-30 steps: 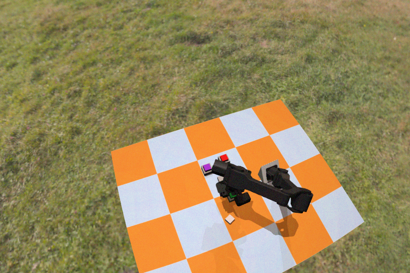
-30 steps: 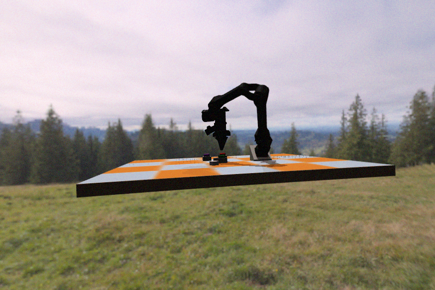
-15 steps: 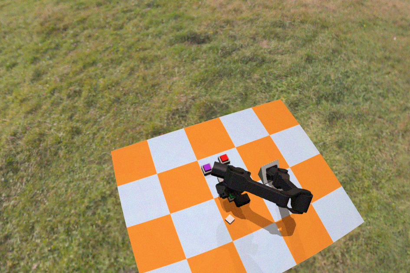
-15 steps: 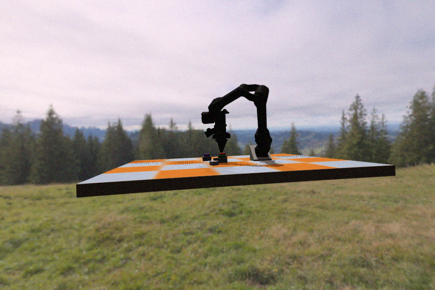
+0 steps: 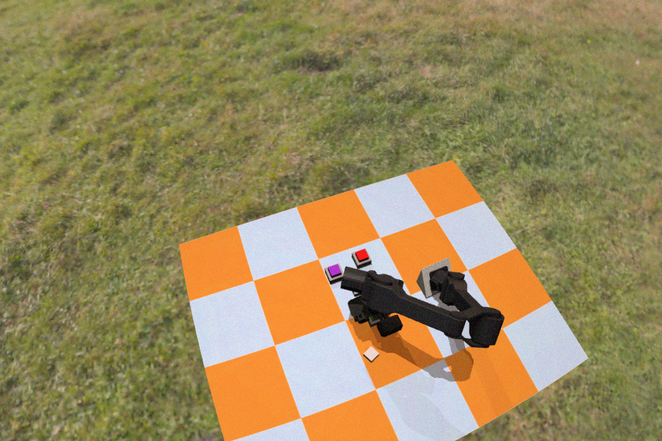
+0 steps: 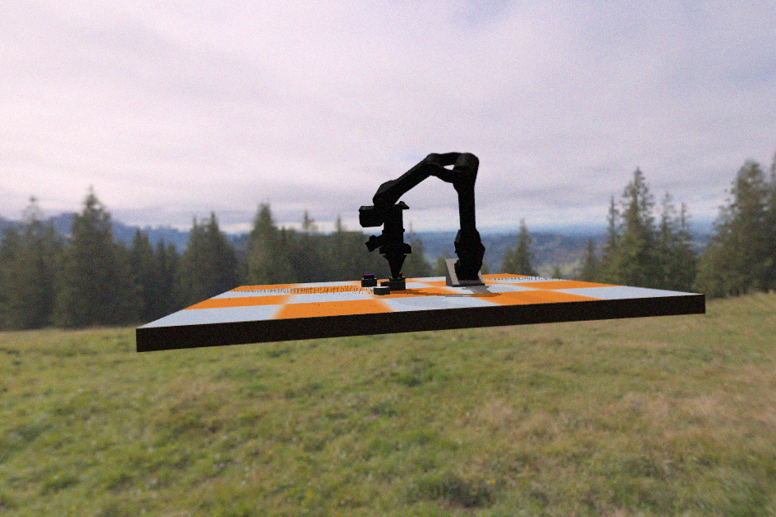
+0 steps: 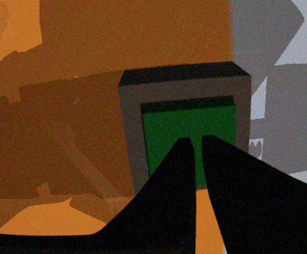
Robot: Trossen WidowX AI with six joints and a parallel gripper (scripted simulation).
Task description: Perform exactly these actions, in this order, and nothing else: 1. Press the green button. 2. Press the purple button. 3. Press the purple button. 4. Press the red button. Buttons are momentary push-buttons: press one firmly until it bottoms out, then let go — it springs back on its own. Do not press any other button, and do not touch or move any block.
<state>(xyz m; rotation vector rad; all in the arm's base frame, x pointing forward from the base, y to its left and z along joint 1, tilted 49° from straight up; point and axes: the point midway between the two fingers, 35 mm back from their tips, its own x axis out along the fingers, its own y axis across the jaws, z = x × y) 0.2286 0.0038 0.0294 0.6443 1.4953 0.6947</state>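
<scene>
The green button lies 10 mm below my gripper tip. From my gripper tip the other things lie so: purple button 60 mm ahead, 170 mm to the right; then red button 40 mm behind, 190 mm to the right; then pale block 60 mm ahead, 100 mm to the left, 20 mm below.
</scene>
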